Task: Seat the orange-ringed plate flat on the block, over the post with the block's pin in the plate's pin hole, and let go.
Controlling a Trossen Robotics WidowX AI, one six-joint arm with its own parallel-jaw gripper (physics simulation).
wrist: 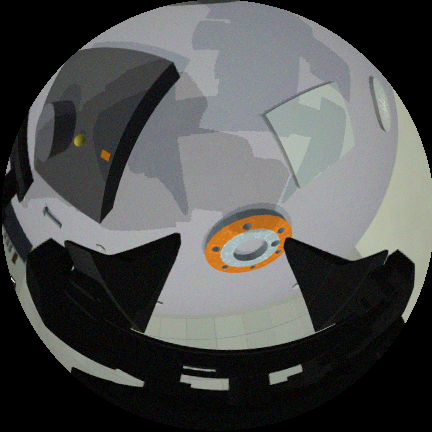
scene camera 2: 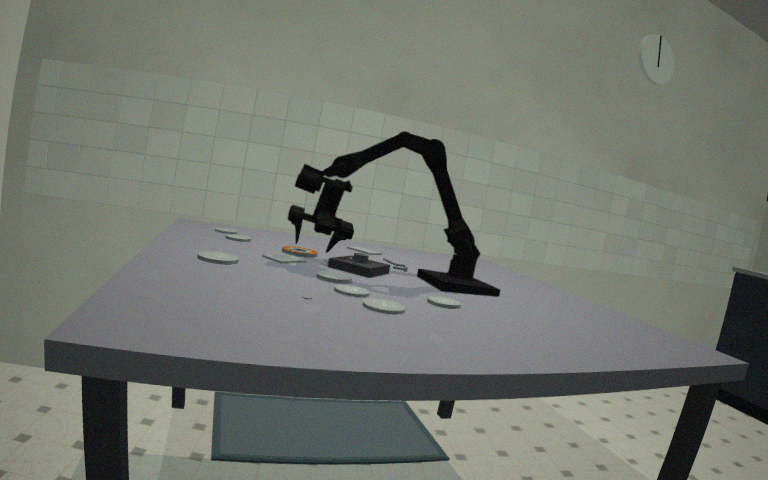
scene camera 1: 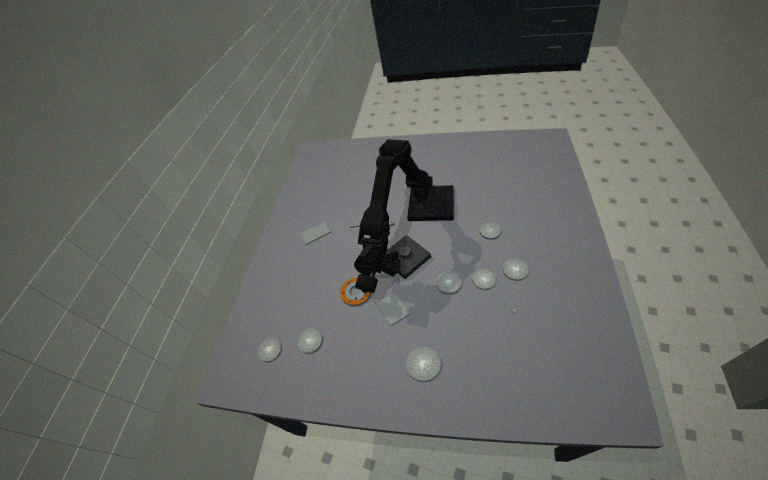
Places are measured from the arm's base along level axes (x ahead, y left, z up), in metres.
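Pixels of known places: gripper, fingertip midpoint: (wrist: pixel 233 241) (scene camera 2: pixel 311 247); arm's base, origin of the base link: (scene camera 2: pixel 460 277) (scene camera 1: pixel 421 196).
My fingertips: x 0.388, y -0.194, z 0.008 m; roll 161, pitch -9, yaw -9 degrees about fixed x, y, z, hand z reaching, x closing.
Observation:
For each thing: its top centre in the pictures, then the offset to it from my fingertips. "spot": a spot on its surface instead.
- orange-ringed plate, middle of its top: (wrist: pixel 250 250) (scene camera 2: pixel 299 249) (scene camera 1: pixel 355 290) 0.022 m ahead, 0.044 m right, 0.017 m down
- dark block, middle of its top: (scene camera 2: pixel 361 254) (scene camera 1: pixel 404 250) 0.106 m back, 0.126 m left, 0.016 m up
- round post, surface spot: (wrist: pixel 64 125) (scene camera 2: pixel 353 256) (scene camera 1: pixel 402 256) spot: 0.088 m back, 0.118 m left, 0.007 m up
- small yellow pin, surface spot: (wrist: pixel 79 140) spot: 0.082 m back, 0.102 m left, 0.001 m up
- orange mark, surface spot: (wrist: pixel 105 155) spot: 0.067 m back, 0.084 m left, 0.002 m down
- pale square tile, middle of its top: (wrist: pixel 324 130) (scene camera 2: pixel 284 257) (scene camera 1: pixel 392 308) 0.092 m ahead, 0.082 m left, 0.022 m down
- pale rectangle, surface spot: (scene camera 2: pixel 364 250) (scene camera 1: pixel 319 233) spot: 0.250 m back, 0.216 m right, 0.022 m down
The orange-ringed plate (scene camera 1: pixel 344 294) (scene camera 2: pixel 287 249) (wrist: pixel 262 220) lies flat on the table, apart from the block, with small holes around its ring and a large centre hole. The dark block (scene camera 1: pixel 416 262) (scene camera 2: pixel 357 267) (wrist: pixel 135 75) has a round post (scene camera 1: pixel 405 251) (scene camera 2: pixel 360 257) (wrist: pixel 64 125). A small yellow pin (wrist: pixel 79 140) stands beside the post, and an orange mark (wrist: pixel 105 155) lies near the block's edge. My gripper (scene camera 2: pixel 312 247) (wrist: pixel 233 241) is open and empty, above the table between plate and block. In scene camera 1 the arm hides its fingertips and partly covers the plate and block.
A pale square tile (scene camera 1: pixel 394 314) (scene camera 2: pixel 283 258) (wrist: pixel 320 135) lies near the plate. A pale rectangle (scene camera 1: pixel 315 233) (scene camera 2: pixel 364 250) lies beyond the arm. Several pale discs lie about, one (scene camera 1: pixel 449 281) (scene camera 2: pixel 334 276) close to the block and a larger one (scene camera 1: pixel 423 363) (scene camera 2: pixel 218 257) farther off.

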